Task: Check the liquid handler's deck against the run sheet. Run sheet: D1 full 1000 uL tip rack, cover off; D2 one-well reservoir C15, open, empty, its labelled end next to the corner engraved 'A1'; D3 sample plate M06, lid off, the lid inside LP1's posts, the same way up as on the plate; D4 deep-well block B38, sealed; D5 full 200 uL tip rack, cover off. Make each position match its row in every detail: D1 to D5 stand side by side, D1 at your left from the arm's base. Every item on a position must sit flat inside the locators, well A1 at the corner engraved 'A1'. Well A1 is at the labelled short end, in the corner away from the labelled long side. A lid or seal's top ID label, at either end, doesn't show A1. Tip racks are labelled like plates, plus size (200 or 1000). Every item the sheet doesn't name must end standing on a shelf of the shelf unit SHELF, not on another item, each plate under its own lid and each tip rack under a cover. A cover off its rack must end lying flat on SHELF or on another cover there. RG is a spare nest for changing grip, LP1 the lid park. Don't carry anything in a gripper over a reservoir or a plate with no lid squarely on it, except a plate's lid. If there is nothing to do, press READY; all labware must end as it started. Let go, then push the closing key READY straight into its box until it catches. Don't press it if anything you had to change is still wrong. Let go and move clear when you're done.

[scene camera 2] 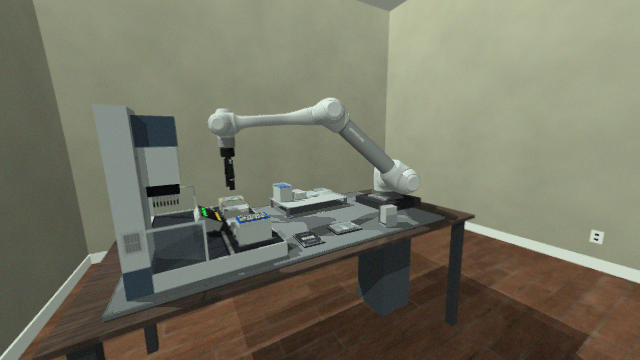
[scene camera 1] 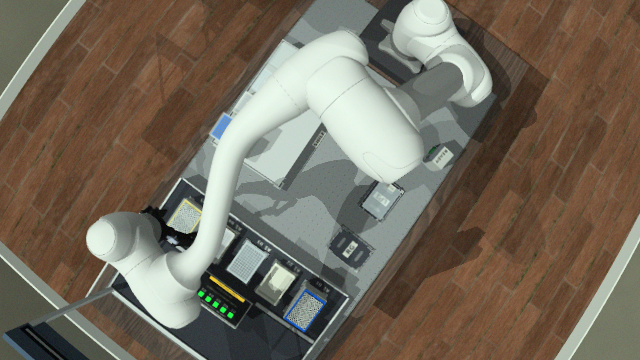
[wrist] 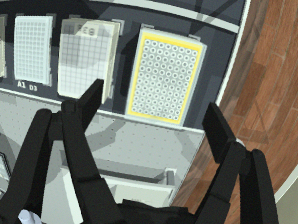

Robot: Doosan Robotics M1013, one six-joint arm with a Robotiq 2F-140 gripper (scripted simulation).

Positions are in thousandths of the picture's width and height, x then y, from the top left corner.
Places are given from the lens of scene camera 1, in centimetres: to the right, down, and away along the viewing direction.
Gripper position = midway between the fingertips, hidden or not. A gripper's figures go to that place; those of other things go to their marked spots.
gripper (scene camera 1: 280,624): -44, 14, 110
cream reservoir (scene camera 1: 435,776): -14, 34, 122
well plate (scene camera 1: 379,726): -27, 28, 122
